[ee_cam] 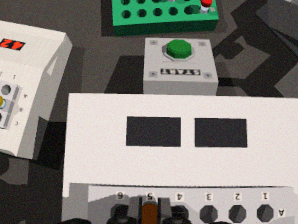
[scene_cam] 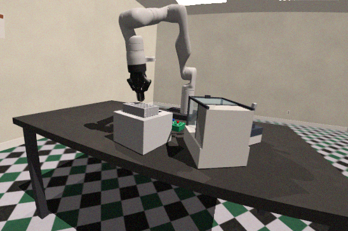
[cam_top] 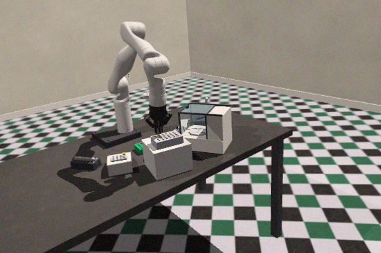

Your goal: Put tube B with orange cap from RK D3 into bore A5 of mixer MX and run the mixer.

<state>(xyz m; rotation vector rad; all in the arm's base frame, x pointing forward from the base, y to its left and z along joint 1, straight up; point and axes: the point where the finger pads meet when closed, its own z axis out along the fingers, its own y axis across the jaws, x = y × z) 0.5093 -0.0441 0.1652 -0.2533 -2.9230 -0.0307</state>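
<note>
Right now my hand is 5 cm above the grey shaking block, 3 cm short of it and 2 cm to the right of it. The rest, counted from my hand: dry block (17 cm below, 15 cm to the right, 15 cm behind); then START key (15 cm behind, 13 cm below, 5 cm to the left); then blue-capped tube (23 cm behind, 17 cm below, 6 cm to the left).
</note>
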